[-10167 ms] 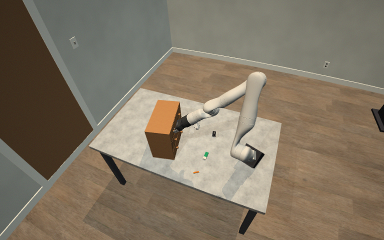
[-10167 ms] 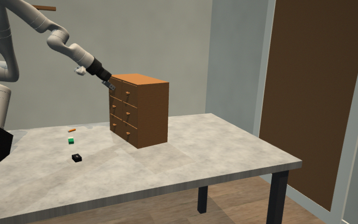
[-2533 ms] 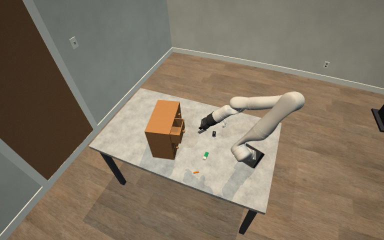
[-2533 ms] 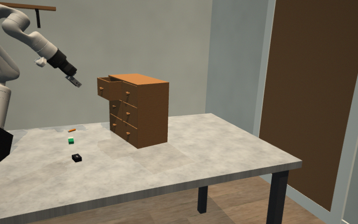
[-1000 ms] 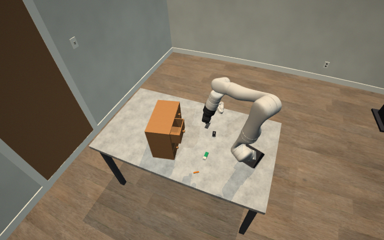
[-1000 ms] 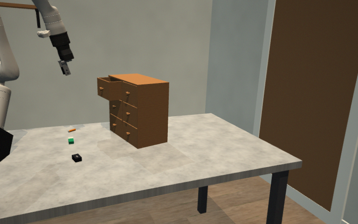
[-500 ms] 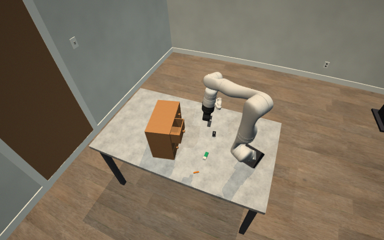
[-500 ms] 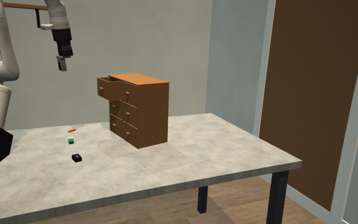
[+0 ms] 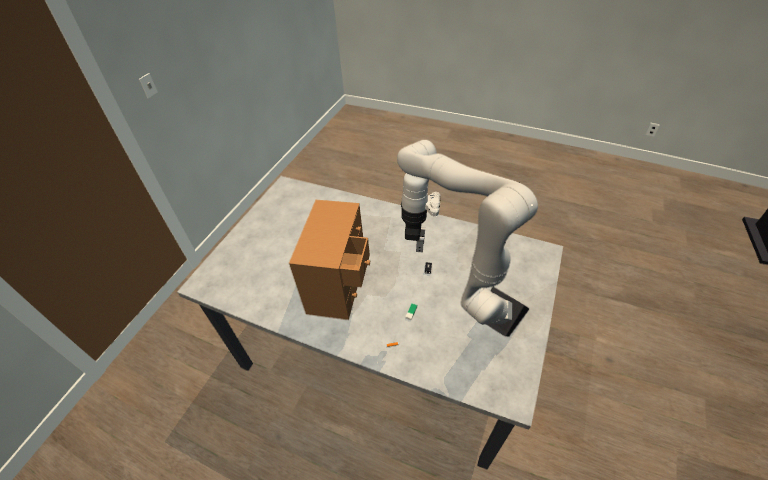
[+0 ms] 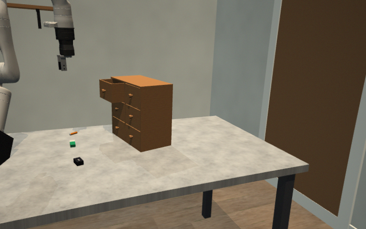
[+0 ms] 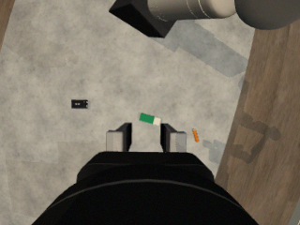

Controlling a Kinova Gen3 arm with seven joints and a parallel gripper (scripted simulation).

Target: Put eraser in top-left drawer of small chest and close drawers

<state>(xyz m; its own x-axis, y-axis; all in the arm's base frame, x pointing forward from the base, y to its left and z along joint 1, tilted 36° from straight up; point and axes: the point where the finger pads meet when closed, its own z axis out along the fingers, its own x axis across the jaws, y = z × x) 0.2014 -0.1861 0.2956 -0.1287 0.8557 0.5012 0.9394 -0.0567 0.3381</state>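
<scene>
My hand is 2 cm short of the eraser, 2 cm to the right of it and 38 cm above it. Also, from my hand: orange stick: 5 cm ahead, 17 cm to the left, 38 cm below; black block: 1 cm ahead, 20 cm to the right, 37 cm below.
</scene>
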